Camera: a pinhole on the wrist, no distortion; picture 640 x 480 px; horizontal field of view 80.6 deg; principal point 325.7 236.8 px. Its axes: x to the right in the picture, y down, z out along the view. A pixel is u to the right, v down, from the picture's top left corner.
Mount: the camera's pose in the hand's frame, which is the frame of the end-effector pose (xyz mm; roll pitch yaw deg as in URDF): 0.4 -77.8 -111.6 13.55 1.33 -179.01
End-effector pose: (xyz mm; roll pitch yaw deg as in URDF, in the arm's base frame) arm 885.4 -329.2 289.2 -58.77 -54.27 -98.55
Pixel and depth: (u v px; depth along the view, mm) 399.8 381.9 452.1
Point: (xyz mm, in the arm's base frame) 1168.3 -57.6 391.5
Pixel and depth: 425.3 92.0 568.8
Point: 1359.5 -323.0 138.2
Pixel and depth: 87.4 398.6 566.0
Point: 1241.1 -249.3 809.6
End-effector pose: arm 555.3 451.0 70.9 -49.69 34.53 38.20
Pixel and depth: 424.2 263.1 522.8
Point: 379.9 708.4 365.6
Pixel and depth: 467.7 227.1 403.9
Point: 381.9 601.2 294.4
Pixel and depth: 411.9 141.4 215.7
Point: 485.8 498.3 131.4
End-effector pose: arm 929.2 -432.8 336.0 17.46 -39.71 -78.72
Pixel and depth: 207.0 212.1 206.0
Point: 888.4 -436.6 434.3
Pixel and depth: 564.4 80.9 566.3
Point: 965.1 156.3 435.5
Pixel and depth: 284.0 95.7 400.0
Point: 978.9 -265.4 572.4
